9 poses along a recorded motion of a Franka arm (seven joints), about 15 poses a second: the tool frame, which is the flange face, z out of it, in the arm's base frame.
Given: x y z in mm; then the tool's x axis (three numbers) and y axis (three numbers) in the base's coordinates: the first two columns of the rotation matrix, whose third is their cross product.
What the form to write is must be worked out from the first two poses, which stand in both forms.
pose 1, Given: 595 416 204 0.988 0.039 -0.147 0.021 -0.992 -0.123
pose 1, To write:
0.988 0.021 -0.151
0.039 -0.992 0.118
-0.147 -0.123 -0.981
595 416 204

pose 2, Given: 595 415 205 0.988 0.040 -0.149 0.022 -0.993 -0.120
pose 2, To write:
0.988 0.022 -0.153
0.040 -0.993 0.115
-0.149 -0.120 -0.982
595 415 205

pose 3, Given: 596 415 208 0.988 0.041 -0.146 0.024 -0.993 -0.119
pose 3, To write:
0.988 0.024 -0.150
0.041 -0.993 0.114
-0.146 -0.119 -0.982
596 415 208

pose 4, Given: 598 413 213 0.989 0.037 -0.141 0.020 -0.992 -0.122
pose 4, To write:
0.989 0.020 -0.144
0.037 -0.992 0.118
-0.141 -0.122 -0.982
598 413 213

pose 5, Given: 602 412 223 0.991 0.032 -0.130 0.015 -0.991 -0.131
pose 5, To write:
0.991 0.015 -0.133
0.032 -0.991 0.128
-0.130 -0.131 -0.983
602 412 223

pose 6, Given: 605 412 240 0.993 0.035 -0.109 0.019 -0.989 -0.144
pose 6, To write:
0.993 0.019 -0.113
0.035 -0.989 0.141
-0.109 -0.144 -0.983
605 412 240

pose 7, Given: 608 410 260 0.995 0.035 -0.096 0.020 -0.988 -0.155
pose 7, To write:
0.995 0.020 -0.100
0.035 -0.988 0.152
-0.096 -0.155 -0.984
608 410 260

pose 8, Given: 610 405 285 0.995 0.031 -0.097 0.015 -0.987 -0.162
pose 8, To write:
0.995 0.015 -0.101
0.031 -0.987 0.160
-0.097 -0.162 -0.983
610 405 285

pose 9, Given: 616 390 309 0.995 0.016 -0.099 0.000 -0.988 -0.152
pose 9, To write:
0.995 0.000 -0.100
0.016 -0.988 0.151
-0.099 -0.152 -0.983
616 390 309

